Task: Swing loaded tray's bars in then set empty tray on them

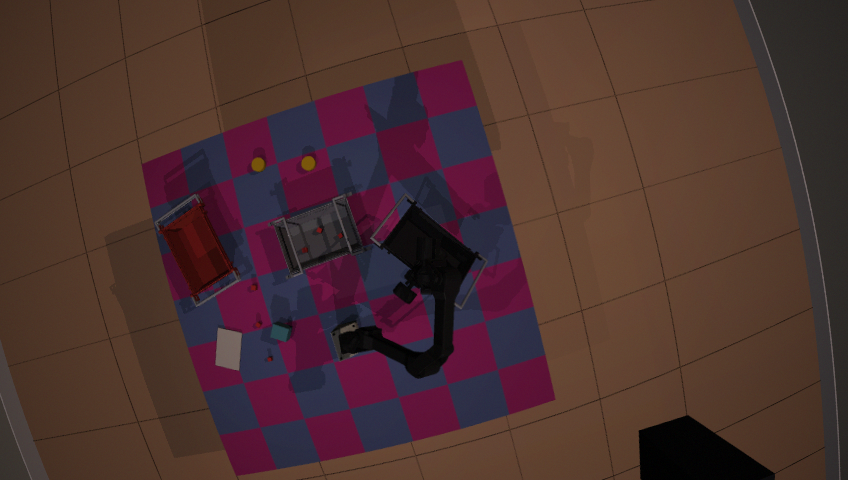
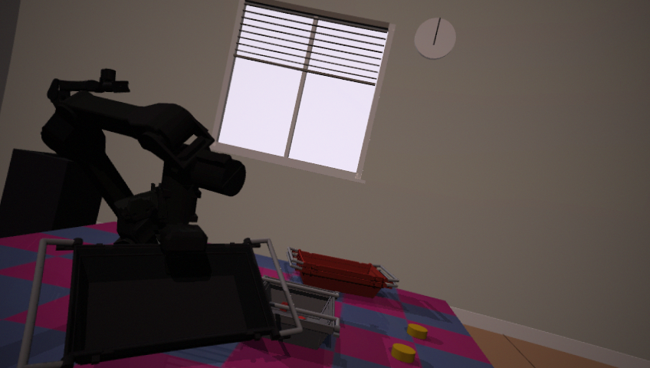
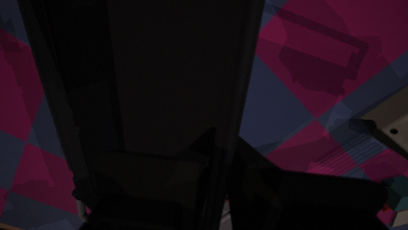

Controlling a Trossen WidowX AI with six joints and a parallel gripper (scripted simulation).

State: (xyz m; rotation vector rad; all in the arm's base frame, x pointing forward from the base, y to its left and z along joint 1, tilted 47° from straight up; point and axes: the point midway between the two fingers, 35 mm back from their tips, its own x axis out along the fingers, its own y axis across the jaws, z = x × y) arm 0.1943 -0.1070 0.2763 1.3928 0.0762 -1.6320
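Now: the dark tray 60 mm to the right of my gripper tip and 60 mm ahead of it. Also, from my gripper tip: teal cube 510 mm to the left, 150 mm behind, 110 mm below; white plate 750 mm to the left, 190 mm behind, 130 mm below.
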